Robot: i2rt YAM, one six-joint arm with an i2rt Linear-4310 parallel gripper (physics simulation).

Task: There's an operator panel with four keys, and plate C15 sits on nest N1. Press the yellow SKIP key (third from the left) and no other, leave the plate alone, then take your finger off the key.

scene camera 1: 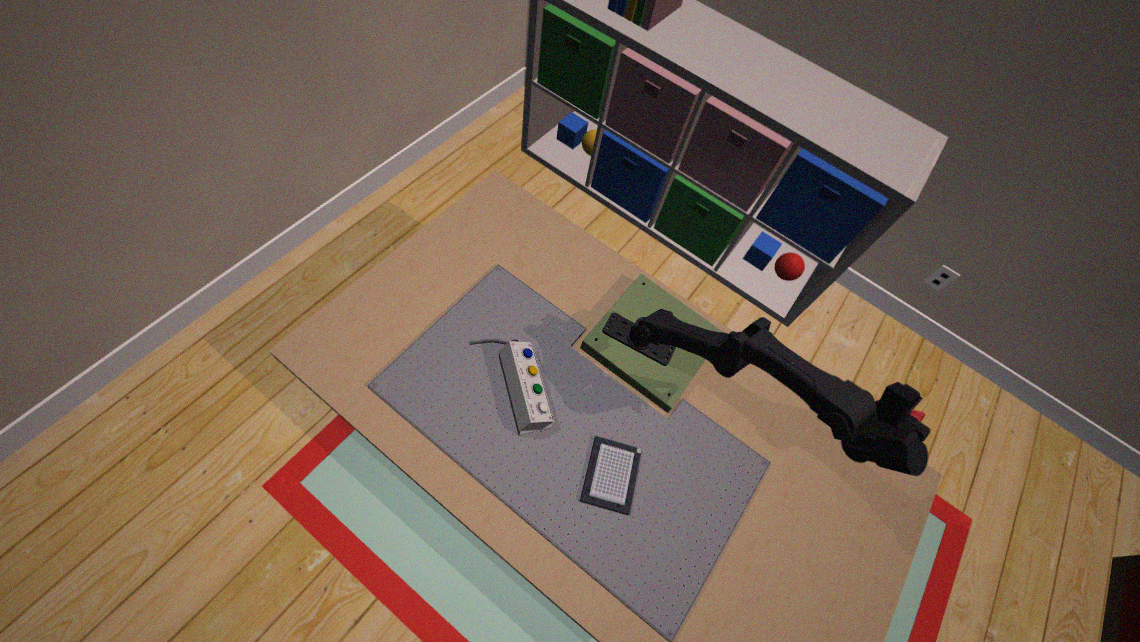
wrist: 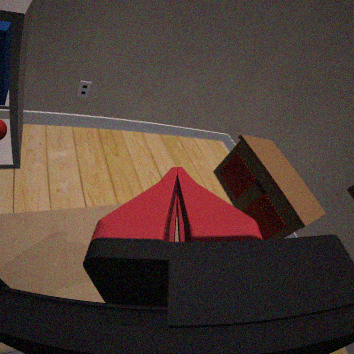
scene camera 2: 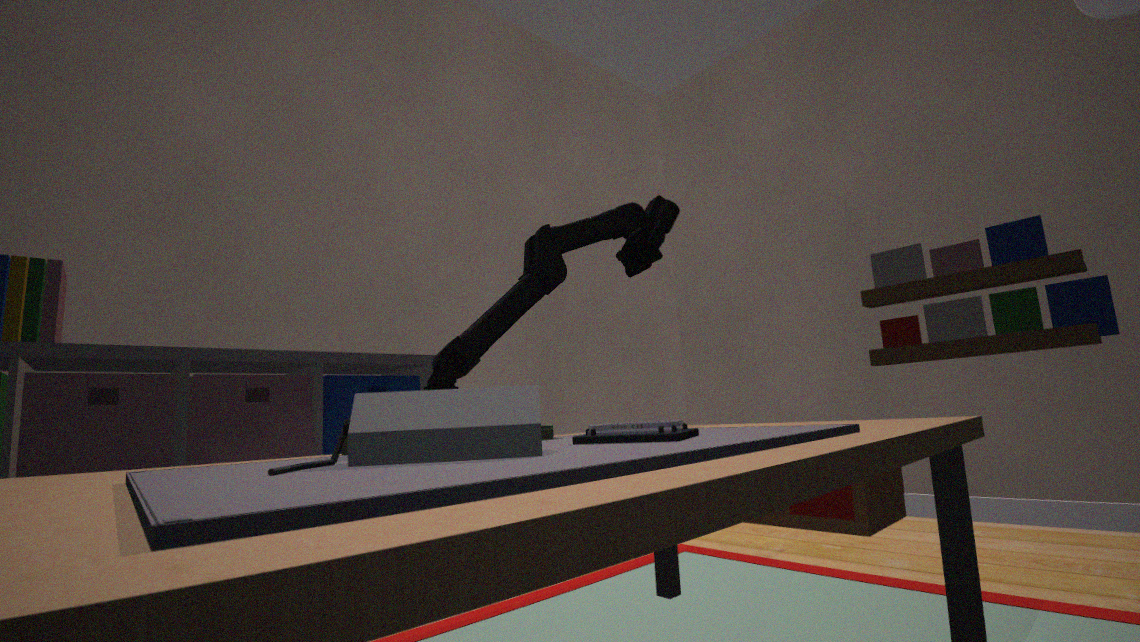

Labels:
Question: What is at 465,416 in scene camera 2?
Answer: A button box.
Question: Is my gripper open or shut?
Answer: Shut.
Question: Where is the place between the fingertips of my gripper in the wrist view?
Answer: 176,175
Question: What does the dark tray with white grid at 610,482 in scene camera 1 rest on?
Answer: A nest posts.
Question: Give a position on a nest posts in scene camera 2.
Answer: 674,436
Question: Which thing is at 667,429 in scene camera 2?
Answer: A dark tray with white grid.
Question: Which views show the dark tray with white grid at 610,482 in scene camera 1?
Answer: Scene camera 1 and scene camera 2 only.

